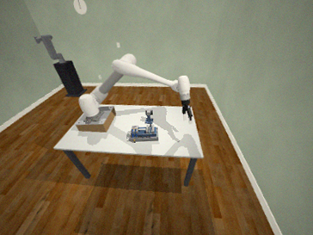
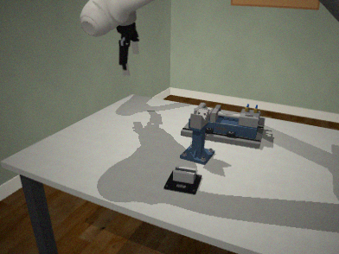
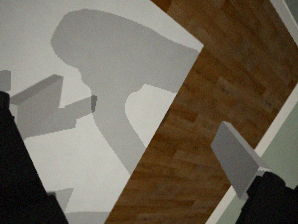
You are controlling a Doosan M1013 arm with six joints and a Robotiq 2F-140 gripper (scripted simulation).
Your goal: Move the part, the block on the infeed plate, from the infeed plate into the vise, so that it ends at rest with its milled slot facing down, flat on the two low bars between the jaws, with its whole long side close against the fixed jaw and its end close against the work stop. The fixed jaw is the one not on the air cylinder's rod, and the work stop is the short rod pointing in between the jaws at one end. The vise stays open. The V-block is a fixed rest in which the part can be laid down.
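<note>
The part is 450 mm behind my hand, 390 mm to the left of it and 200 mm below it. From my hand the other things lie so: blue vise 440 mm behind, 10 mm to the left, 190 mm below; then fixed jaw 340 mm behind, 20 mm to the left, 160 mm below; then work stop 370 mm behind, 60 mm to the left, 140 mm below.
</note>
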